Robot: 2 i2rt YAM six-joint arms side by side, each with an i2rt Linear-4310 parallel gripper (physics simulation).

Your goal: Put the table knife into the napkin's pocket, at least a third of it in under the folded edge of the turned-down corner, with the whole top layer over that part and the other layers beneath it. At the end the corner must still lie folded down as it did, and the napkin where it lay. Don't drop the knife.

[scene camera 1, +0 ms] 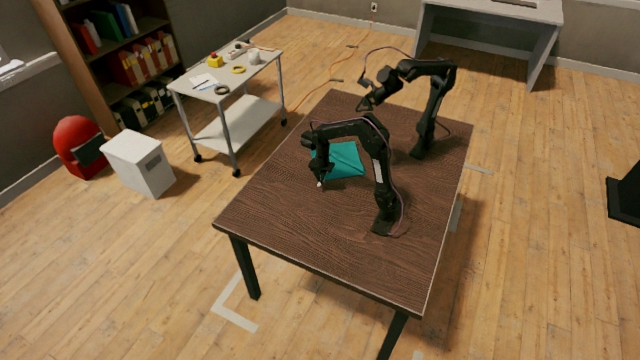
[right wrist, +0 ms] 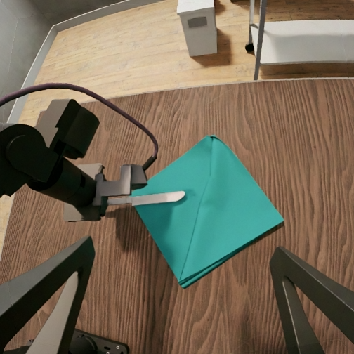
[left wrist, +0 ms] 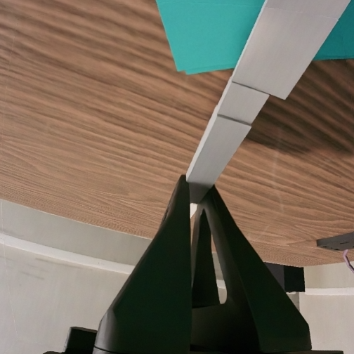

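Note:
The teal napkin [scene camera 1: 348,152] [left wrist: 210,35] [right wrist: 235,205] lies on the table, with its turned-down corner's folded edge running diagonally across it in the right wrist view. My left gripper [scene camera 1: 320,180] [left wrist: 193,184] is shut on the handle end of the grey table knife [left wrist: 285,47] [right wrist: 157,199]. The blade reaches over the napkin's left part in the right wrist view. Its rounded tip is a little left of the folded edge, outside the pocket. Shadow shows beside the blade; its exact height is unclear. My right gripper [scene camera 1: 364,107] [right wrist: 184,251] is open and empty, above the table beyond the napkin.
The brown wooden table [scene camera 1: 300,220] [right wrist: 320,150] carries both arm bases. The left arm reaches across the table beside the napkin, its purple cable looping above the wrist. A wheeled cart [scene camera 1: 172,88] and a white bin [scene camera 1: 131,147] stand on the floor past the table's far-left edge.

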